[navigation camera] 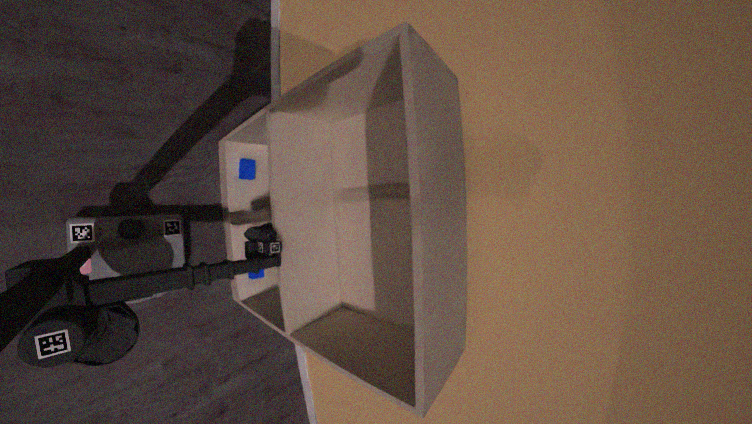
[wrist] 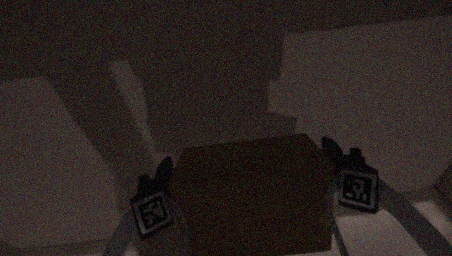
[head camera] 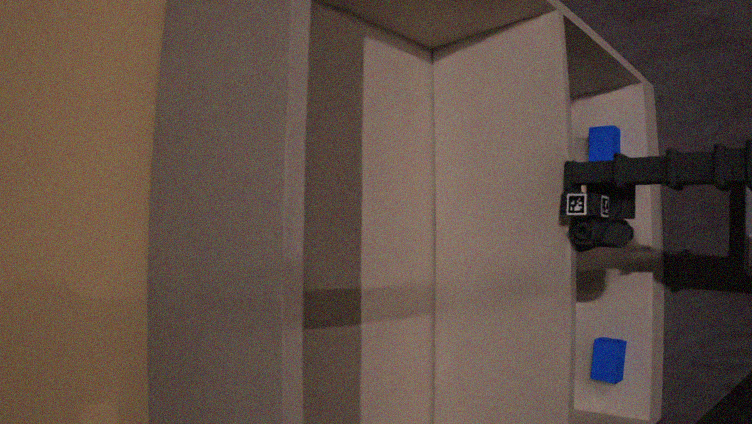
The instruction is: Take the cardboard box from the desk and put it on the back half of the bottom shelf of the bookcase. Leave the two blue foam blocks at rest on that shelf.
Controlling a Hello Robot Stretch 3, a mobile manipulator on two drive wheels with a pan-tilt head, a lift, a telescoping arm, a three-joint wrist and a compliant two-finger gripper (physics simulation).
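Seen in the pictures: gripper, fingertip midpoint: point(wrist: 247, 165); robot's base, link origin: point(navigation camera: 131, 227).
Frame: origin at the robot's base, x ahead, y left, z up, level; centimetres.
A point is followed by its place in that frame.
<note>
The cardboard box point(wrist: 252, 200) {x -2.3, y -52.1, z 36.0 cm} sits between the two fingers in the wrist view, dark in shadow and upright, with the bookcase's rear wall beyond it. My gripper point(wrist: 247, 165) {x -2.4, y -56.5, z 33.5 cm} is shut on it, a finger on each side. In the head view the fingers and box are hidden under the board above the bottom shelf point(head camera: 626, 316) {x 15.5, y -42.2, z 10.0 cm} point(navigation camera: 260, 158) {x 32.1, y -52.8, z 10.0 cm}. Whether the box touches that shelf cannot be told. One blue foam block point(head camera: 604, 142) {x -23.4, y -47.0, z 14.5 cm} point(navigation camera: 256, 273) lies beside the arm, partly covered by it. The other blue foam block point(head camera: 608, 360) {x 25.1, y -44.2, z 14.5 cm} point(navigation camera: 247, 168) {x 25.5, y -44.2, z 14.5 cm} lies toward the shelf's opposite end.
The bookcase point(head camera: 226, 210) {x -1.6, y -46.1, z 106.0 cm} point(navigation camera: 439, 210) {x 4.8, y -45.3, z 106.0 cm} stands against the orange wall point(head camera: 73, 210) {x -1.1, y -69.0, z 114.1 cm} point(navigation camera: 605, 210) {x 4.1, y -68.7, z 138.7 cm}. Its upper compartment's board overhangs the wrist. The dark arm point(head camera: 689, 167) {x -10.4, y -19.1, z 57.9 cm} point(navigation camera: 152, 281) {x -9.7, y -3.5, z 58.3 cm} reaches in over the bottom shelf's front edge. The robot base point(navigation camera: 179, 252) {x -9.9, y -15.0, z 16.0 cm} is on the floor in front. The desk does not show.
</note>
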